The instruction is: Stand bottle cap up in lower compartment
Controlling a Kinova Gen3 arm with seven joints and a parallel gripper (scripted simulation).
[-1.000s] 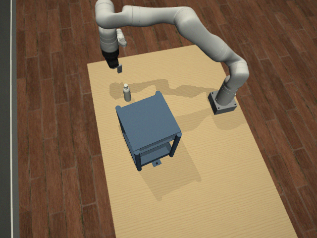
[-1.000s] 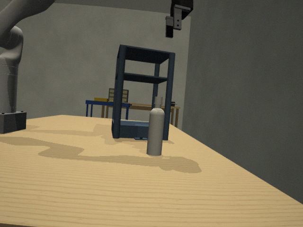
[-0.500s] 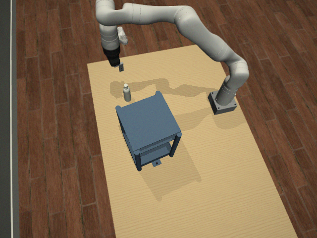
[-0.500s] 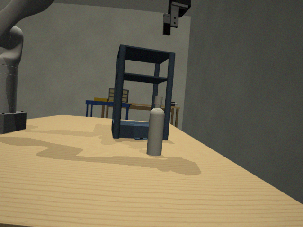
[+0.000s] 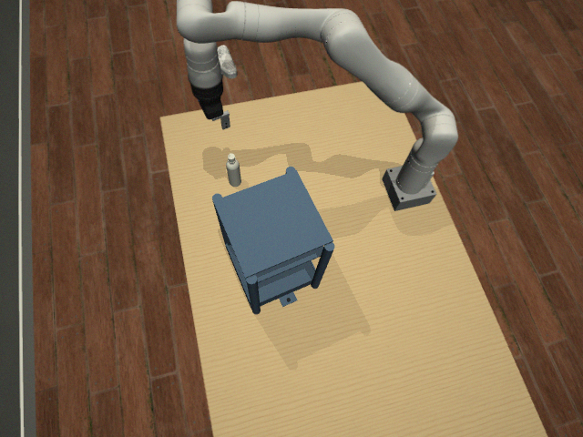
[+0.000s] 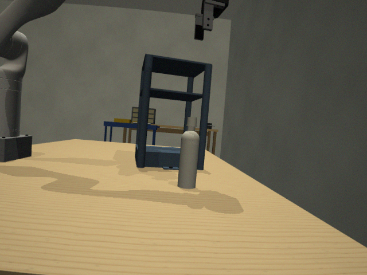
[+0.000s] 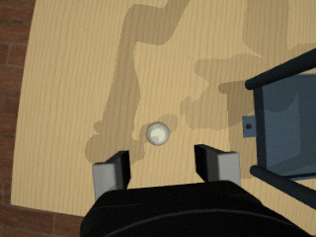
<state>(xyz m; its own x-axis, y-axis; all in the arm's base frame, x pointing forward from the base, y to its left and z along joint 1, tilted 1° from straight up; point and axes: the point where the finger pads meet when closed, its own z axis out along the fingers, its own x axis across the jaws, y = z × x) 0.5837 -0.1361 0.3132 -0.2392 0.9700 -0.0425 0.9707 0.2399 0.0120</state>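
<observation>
The pale bottle lies 10 mm behind my hand and 270 mm below it. The rest, counted from my hand: blue shelving unit 80 mm behind, 320 mm to the left, 190 mm below.
</observation>
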